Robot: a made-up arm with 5 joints.
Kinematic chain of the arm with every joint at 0, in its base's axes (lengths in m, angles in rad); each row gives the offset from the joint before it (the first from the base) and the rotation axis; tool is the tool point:
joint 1: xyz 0 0 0.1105 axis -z
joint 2: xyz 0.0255 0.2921 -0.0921 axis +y
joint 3: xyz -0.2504 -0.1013 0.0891 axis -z
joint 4: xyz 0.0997 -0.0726 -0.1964 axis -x
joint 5: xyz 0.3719 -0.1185 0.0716 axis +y
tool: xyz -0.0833 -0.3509 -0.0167
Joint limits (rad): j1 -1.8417..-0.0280 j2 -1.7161..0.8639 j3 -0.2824..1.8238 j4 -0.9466..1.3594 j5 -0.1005..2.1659
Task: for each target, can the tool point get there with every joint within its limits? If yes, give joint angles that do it. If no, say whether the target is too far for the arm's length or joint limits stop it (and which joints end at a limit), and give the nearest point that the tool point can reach.
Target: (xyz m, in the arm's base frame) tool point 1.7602 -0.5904 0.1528
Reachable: no: too far | nearest point 0.6279 -0.4045 0.0920 | short by 1.149 m
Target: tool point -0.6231 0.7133 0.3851
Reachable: no: joint limits stop it (at a limit: joint 3, joint 4, joint 5) | nearest point -0.3488 0.3993 0.2181 | short by 0.449 m
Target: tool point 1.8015 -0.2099 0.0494
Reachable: no: too far | nearest point 0.6660 -0.0776 -0.1234 | short by 1.156 m
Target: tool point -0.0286 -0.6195 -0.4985
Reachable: yes | joints -0.8942 -0.5156 1.3788 -0.4881 1.6073
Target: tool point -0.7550 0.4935 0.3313
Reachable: no: joint limits stop it (at a limit: joint 1, joint 3, joint 4, joint 5) | nearest point -0.4126 0.3353 0.2142 | short by 0.395 m
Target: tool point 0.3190 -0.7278 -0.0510
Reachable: yes | joints -1.5134 0.3376 1.3624 -0.7372 1.5407
